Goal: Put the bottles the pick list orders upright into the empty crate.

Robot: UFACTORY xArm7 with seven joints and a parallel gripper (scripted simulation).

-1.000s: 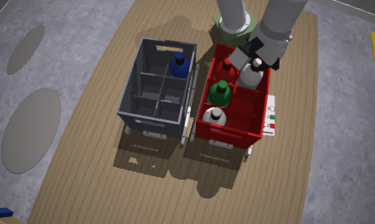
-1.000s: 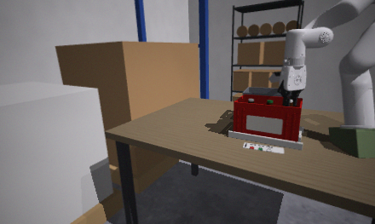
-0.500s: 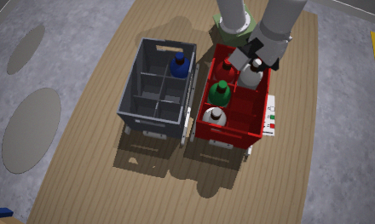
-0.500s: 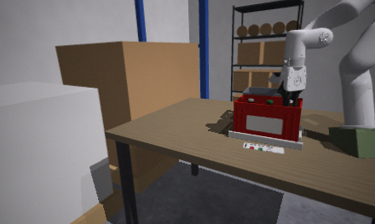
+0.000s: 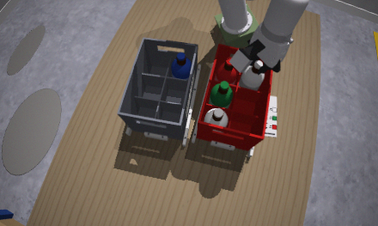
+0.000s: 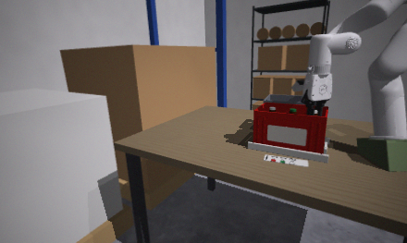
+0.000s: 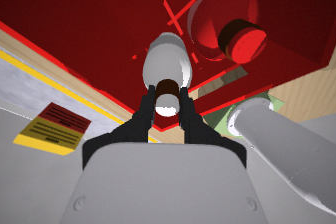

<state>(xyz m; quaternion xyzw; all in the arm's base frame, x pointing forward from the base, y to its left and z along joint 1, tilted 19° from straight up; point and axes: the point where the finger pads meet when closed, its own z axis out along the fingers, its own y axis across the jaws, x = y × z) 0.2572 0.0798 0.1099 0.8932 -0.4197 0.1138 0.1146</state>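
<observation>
My gripper is now 9 cm to the left of the red-label bottle, 9 cm above it and 1 cm past it. Round my hand: green bottle 11 cm to the right, 9 cm below, 7 cm ahead; pick list 18 cm below, 10 cm ahead, 9 cm to the left; red crate 10 cm below, 8 cm ahead, 6 cm to the right.
</observation>
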